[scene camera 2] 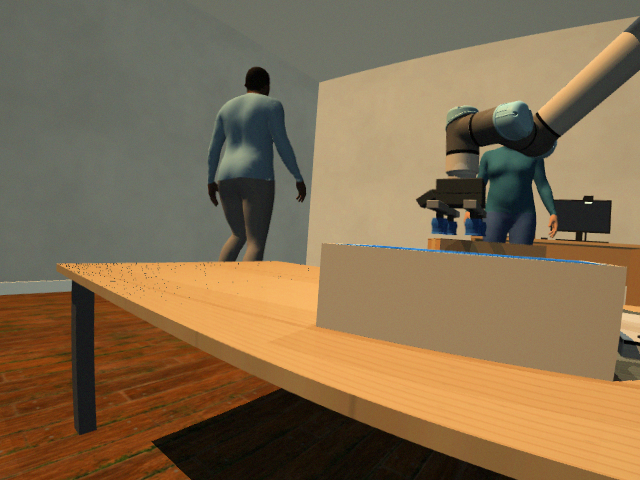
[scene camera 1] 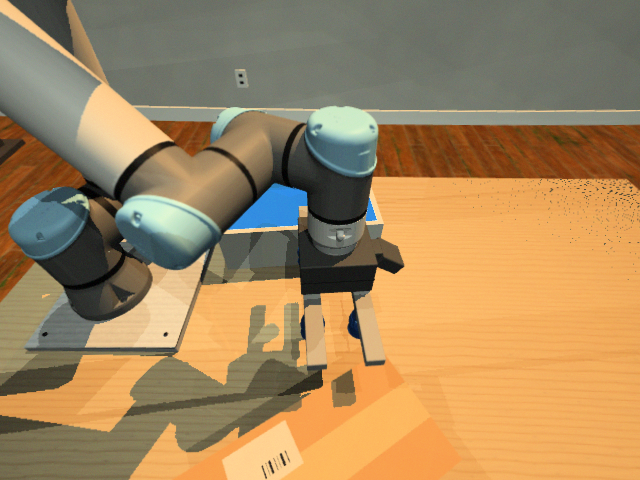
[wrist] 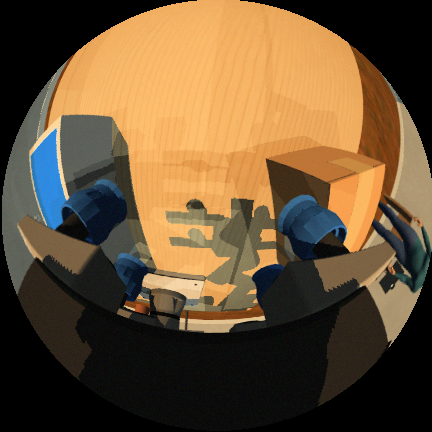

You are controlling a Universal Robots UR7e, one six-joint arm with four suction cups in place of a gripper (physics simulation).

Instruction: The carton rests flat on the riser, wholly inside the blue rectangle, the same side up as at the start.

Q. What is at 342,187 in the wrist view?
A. A brown carton.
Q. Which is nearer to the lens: the brown carton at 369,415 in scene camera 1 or the riser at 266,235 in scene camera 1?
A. The brown carton.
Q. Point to a riser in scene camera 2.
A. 564,316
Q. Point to my suction head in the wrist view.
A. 304,222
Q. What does the brown carton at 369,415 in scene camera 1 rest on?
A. The table.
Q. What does my suction head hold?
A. Nothing.
